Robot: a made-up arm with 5 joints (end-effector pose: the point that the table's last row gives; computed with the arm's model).
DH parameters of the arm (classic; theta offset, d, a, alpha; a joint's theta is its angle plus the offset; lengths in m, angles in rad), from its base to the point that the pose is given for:
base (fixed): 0.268 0 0.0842 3.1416
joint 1: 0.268 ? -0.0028 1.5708
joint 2: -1.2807 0 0.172 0
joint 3: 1.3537 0 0.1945 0
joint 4: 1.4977 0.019 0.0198 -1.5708
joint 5: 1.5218 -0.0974 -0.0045 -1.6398
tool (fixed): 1.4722 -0.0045 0 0
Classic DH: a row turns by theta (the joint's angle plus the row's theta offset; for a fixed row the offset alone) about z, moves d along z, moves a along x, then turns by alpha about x.
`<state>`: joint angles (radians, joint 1 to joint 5).
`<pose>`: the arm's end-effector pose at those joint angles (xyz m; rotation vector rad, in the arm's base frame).
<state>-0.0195 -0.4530 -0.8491 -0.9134 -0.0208</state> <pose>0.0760 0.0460 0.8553 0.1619 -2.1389 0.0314</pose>
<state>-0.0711 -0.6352 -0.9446 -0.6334 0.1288</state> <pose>-0.0072 0.0392 0.8588 0.1412 -2.1392 -0.1046</pose>
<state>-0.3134 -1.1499 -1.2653 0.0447 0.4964</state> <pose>-0.2301 -0.0564 0.7481 0.2696 -2.2260 -0.4128</pose>
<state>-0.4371 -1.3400 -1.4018 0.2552 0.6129</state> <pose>-0.2774 -0.1228 0.6642 0.4092 -2.2662 -0.5242</pose>
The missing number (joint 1, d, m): -0.4103
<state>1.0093 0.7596 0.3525 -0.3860 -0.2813</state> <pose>0.2497 -0.1991 0.2344 0.6735 0.6009 -1.1460</pose>
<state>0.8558 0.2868 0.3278 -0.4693 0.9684</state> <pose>0.3136 -0.2177 0.3911 -0.8079 0.5426 -0.8459</pose>
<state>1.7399 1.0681 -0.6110 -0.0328 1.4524</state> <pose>0.0271 -0.3858 0.2855 -0.7055 1.4072 -1.2356</pose>
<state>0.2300 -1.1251 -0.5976 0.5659 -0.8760</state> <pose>0.0000 0.0673 0.8009 0.7166 -1.0437 0.2748</pose>
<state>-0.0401 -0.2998 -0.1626 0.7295 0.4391</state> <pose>0.3425 0.0542 0.6058 -0.4120 0.3039 -0.0185</pose>
